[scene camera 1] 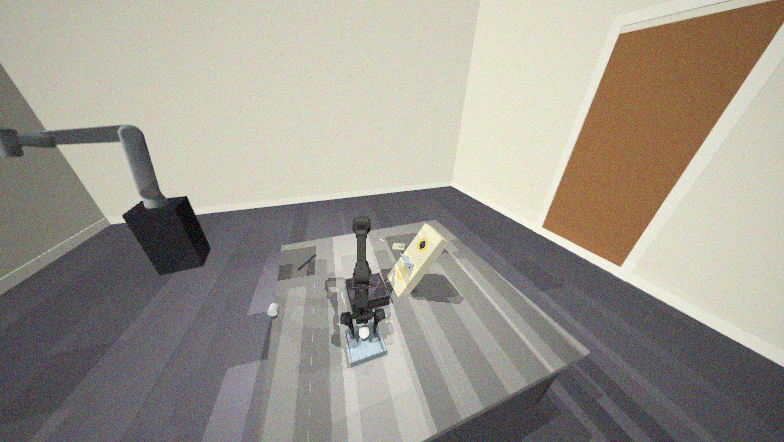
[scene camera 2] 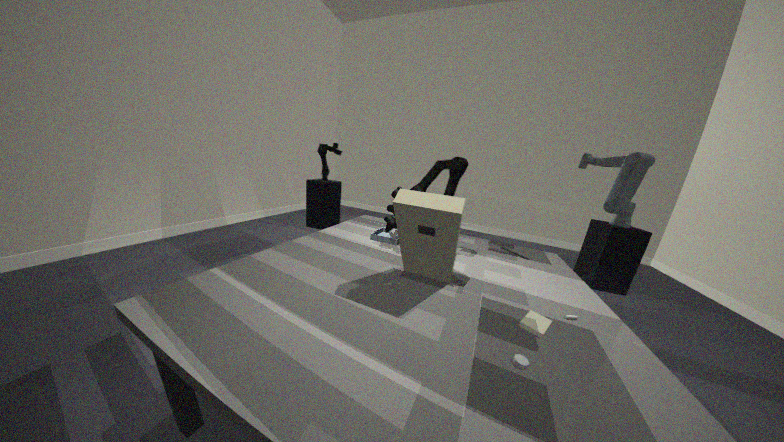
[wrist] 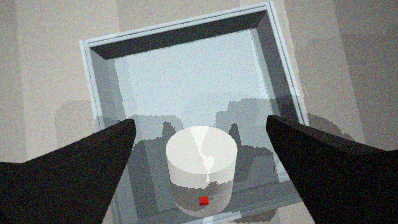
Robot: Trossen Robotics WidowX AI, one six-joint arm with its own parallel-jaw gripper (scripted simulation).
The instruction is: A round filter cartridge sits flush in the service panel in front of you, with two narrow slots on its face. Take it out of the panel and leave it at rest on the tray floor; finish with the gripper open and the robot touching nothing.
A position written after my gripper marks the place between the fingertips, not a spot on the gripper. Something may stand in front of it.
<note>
My gripper (wrist: 201,123) is open, with nothing in its grasp. Also in view: a white round filter cartridge (wrist: 201,160) and a blue-grey tray (wrist: 230,72).
</note>
